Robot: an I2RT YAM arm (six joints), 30 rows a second.
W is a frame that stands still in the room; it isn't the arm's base.
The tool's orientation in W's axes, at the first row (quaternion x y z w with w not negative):
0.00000 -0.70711 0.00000 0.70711
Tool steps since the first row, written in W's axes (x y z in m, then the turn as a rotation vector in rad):
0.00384 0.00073 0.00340 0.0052 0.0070 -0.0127
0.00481 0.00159 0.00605 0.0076 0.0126 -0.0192
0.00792 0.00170 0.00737 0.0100 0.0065 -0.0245
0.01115 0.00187 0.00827 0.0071 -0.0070 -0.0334
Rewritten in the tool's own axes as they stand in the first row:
0.00340 0.00073 -0.00384 -0.0127 0.0070 -0.0052
0.00605 0.00159 -0.00481 -0.0192 0.0126 -0.0076
0.00737 0.00170 -0.00792 -0.0245 0.0065 -0.0100
0.00827 0.00187 -0.01115 -0.0334 -0.0070 -0.0071

